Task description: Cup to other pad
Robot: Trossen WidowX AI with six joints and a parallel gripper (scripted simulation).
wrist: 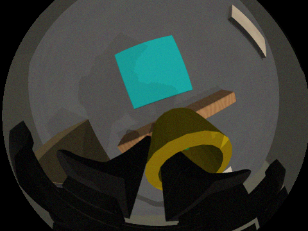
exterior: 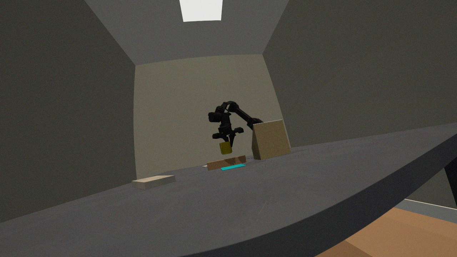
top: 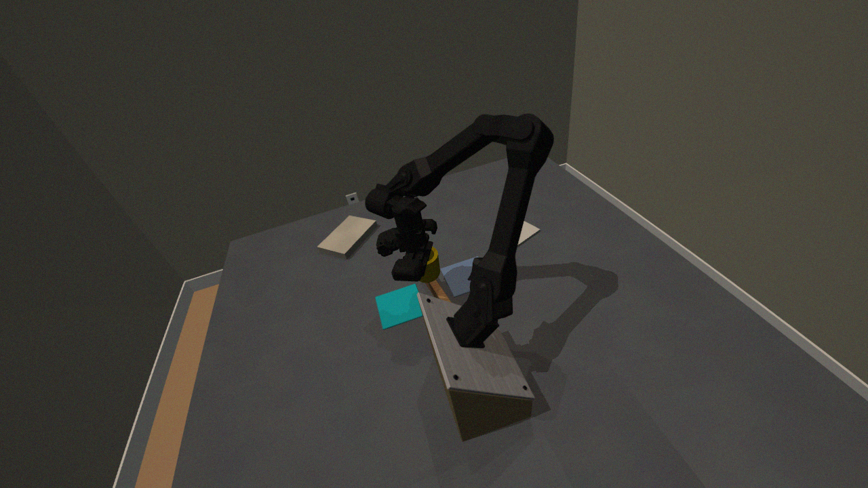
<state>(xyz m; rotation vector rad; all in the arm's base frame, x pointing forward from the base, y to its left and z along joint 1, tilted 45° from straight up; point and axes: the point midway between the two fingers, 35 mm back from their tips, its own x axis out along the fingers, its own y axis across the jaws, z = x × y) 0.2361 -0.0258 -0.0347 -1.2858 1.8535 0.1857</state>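
The teal pad is 12 cm below my gripper tip, 7 cm to the left of it and 3 cm ahead of it. From my gripper tip the other things lie so: wooden bar 9 cm below, 3 cm to the right, 3 cm ahead; light blue pad 13 cm to the right, 12 cm below, 4 cm ahead; yellow cup 2 cm to the right, 2 cm ahead.
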